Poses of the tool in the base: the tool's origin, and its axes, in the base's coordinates. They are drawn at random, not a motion.
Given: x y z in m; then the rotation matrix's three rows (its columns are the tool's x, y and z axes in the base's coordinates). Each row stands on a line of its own.
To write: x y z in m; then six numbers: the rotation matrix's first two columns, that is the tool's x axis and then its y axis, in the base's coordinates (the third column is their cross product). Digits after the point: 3 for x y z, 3 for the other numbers.
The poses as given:
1:
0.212 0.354 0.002
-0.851 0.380 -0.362
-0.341 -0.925 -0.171
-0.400 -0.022 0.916
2:
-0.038 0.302 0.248
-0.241 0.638 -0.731
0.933 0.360 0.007
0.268 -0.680 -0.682
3:
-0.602 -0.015 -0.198
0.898 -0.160 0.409
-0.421 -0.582 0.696
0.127 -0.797 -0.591
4:
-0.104 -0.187 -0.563
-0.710 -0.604 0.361
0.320 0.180 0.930
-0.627 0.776 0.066
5:
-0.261 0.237 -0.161
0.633 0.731 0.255
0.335 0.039 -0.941
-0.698 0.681 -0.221
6:
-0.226 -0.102 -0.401
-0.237 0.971 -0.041
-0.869 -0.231 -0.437
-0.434 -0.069 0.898
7:
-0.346 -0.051 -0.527
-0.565 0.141 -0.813
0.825 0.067 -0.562
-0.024 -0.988 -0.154
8:
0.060 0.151 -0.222
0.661 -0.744 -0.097
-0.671 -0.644 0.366
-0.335 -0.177 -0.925
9:
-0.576 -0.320 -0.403
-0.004 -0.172 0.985
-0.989 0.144 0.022
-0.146 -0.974 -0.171
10:
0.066 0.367 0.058
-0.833 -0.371 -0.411
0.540 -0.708 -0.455
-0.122 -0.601 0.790
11:
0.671 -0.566 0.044
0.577 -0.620 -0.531
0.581 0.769 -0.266
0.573 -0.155 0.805
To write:
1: 0.212 0.354 0.002 -0.851 -0.341 -0.400 0.380 -0.925 -0.022
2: -0.038 0.302 0.248 -0.241 0.933 0.268 0.638 0.360 -0.680
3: -0.602 -0.015 -0.198 0.898 -0.421 0.127 -0.160 -0.582 -0.797
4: -0.104 -0.187 -0.563 -0.710 0.320 -0.627 -0.604 0.180 0.776
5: -0.261 0.237 -0.161 0.633 0.335 -0.698 0.731 0.039 0.681
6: -0.226 -0.102 -0.401 -0.237 -0.869 -0.434 0.971 -0.231 -0.069
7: -0.346 -0.051 -0.527 -0.565 0.825 -0.024 0.141 0.067 -0.988
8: 0.060 0.151 -0.222 0.661 -0.671 -0.335 -0.744 -0.644 -0.177
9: -0.576 -0.320 -0.403 -0.004 -0.989 -0.146 -0.172 0.144 -0.974
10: 0.066 0.367 0.058 -0.833 0.540 -0.122 -0.371 -0.708 -0.601
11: 0.671 -0.566 0.044 0.577 0.581 0.573 -0.620 0.769 -0.155
